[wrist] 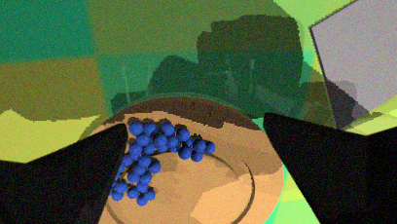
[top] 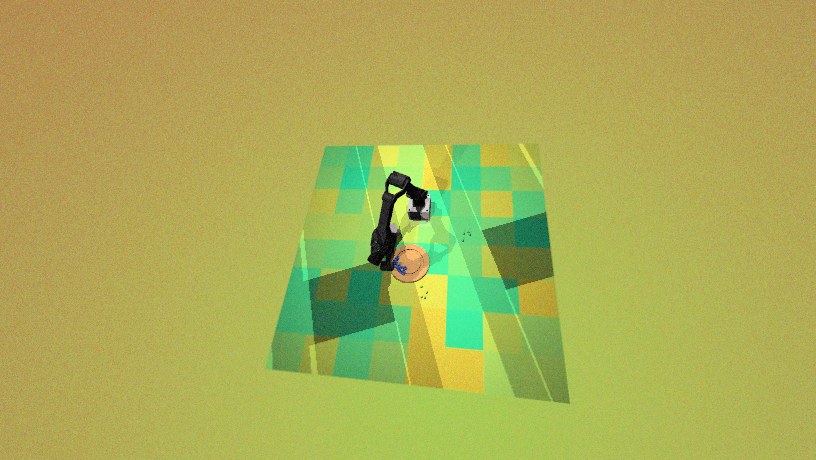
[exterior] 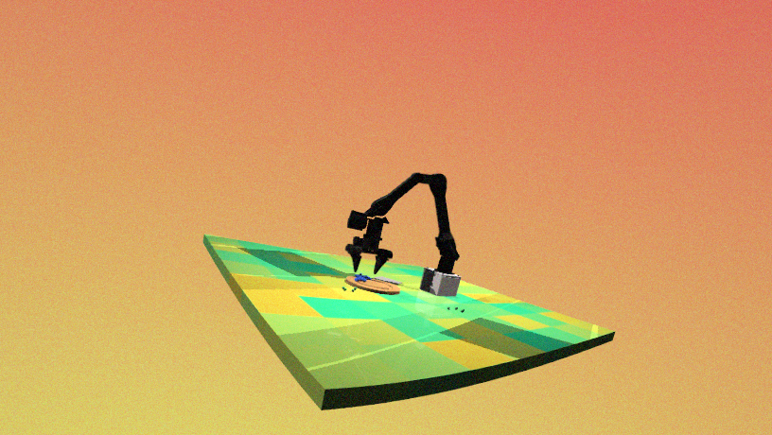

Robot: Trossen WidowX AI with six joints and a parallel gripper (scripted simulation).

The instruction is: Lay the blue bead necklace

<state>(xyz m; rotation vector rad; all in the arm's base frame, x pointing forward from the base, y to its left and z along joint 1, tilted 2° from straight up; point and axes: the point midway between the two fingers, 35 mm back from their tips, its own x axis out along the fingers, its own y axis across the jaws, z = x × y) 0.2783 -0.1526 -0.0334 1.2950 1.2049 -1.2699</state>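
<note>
The round bead board is 3 cm ahead of my gripper tip, 9 cm to the left of it and 2 cm below it. Round my gripper tip: flat grey piece: 15 cm behind, 2 cm to the right, 3 cm below.
</note>
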